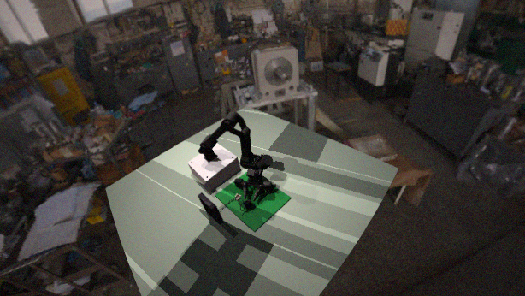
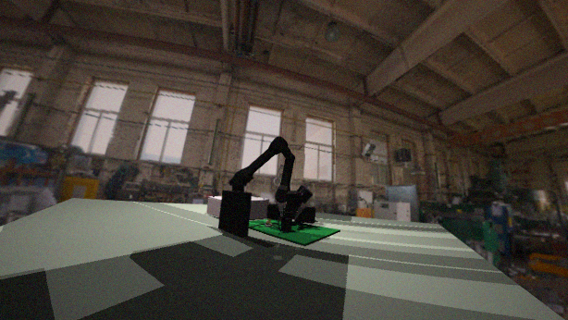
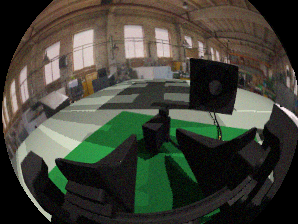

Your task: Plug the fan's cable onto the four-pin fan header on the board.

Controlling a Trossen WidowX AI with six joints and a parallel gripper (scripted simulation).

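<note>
The dark plug lies 20 mm to the right of my gripper tip, 10 mm below it and 10 mm ahead of it. Round my gripper tip: green board: 50 mm below, 30 mm to the left, 30 mm behind; black fan: 160 mm to the right, 80 mm behind, 20 mm above.
</note>
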